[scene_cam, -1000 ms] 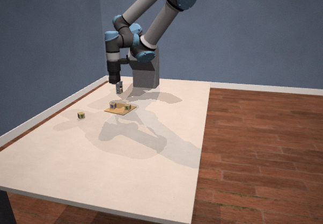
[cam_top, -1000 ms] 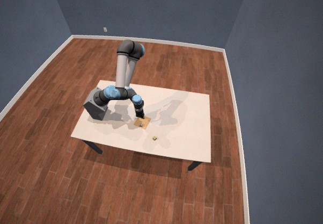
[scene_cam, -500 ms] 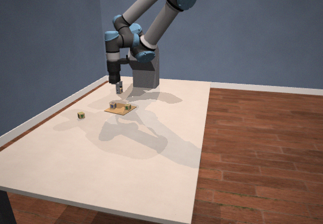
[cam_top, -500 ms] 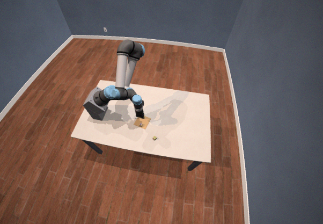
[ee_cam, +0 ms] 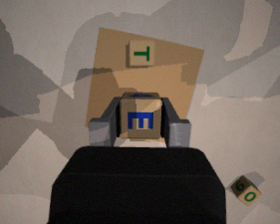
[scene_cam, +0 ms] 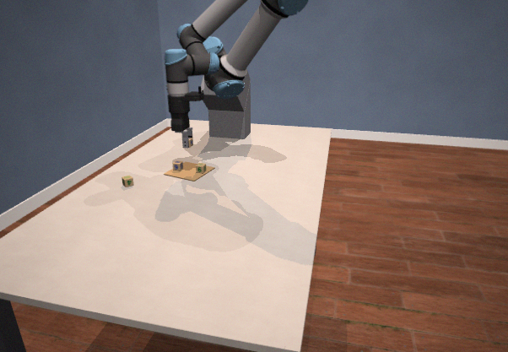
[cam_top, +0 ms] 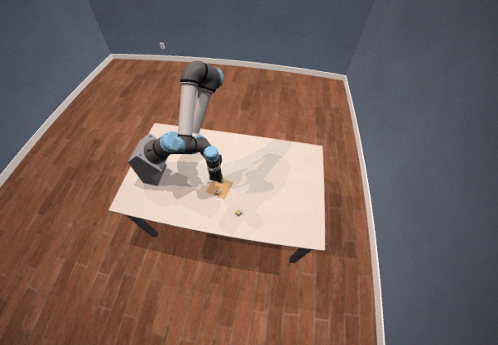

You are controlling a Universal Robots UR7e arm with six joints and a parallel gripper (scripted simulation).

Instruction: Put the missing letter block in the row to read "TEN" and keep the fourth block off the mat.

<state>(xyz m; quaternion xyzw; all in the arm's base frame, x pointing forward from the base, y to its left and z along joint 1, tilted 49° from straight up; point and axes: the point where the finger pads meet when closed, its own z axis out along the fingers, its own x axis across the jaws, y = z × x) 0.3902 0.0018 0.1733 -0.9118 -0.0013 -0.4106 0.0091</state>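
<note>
Now: the tan mat 12 cm below my hand.
</note>
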